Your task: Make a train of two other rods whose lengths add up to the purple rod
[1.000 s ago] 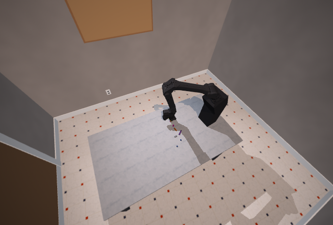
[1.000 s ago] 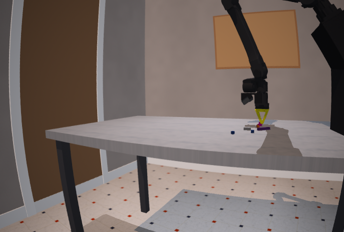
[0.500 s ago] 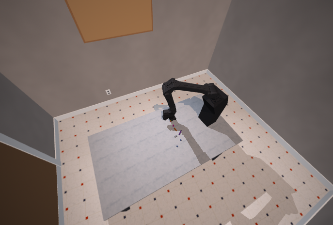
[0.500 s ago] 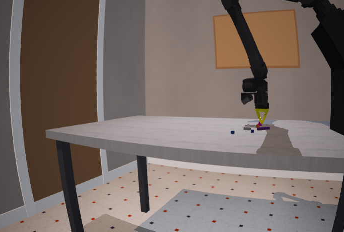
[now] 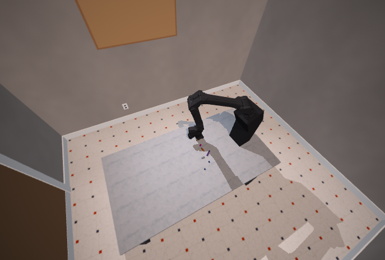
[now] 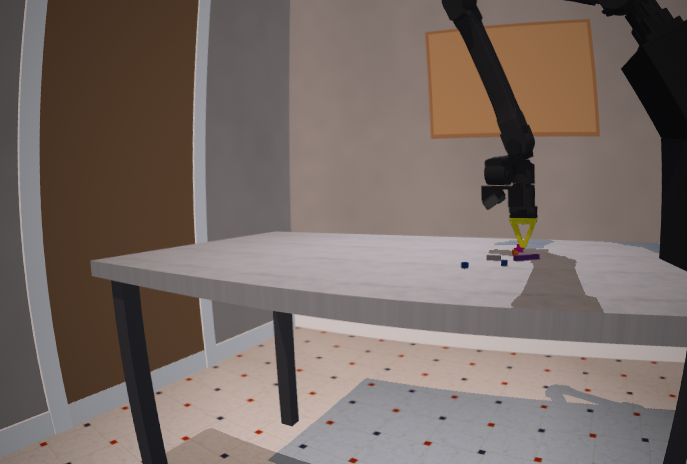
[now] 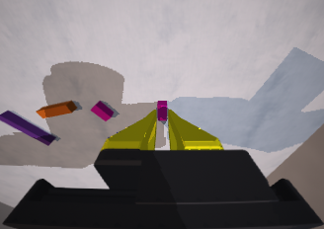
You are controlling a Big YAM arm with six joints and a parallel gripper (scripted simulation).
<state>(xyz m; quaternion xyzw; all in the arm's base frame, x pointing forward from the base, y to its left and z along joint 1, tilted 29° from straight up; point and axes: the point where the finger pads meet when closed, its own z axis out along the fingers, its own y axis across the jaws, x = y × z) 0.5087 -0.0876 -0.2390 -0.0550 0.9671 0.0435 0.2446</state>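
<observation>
Now: hand 12 cm to the right of the orange rod, 1 cm past it and 1 cm above it. Also, from my hand: grey rod (20 cm to the left, 2 cm ahead, 1 cm below); then purple rod (17 cm to the left, 5 cm behind, 1 cm below).
</observation>
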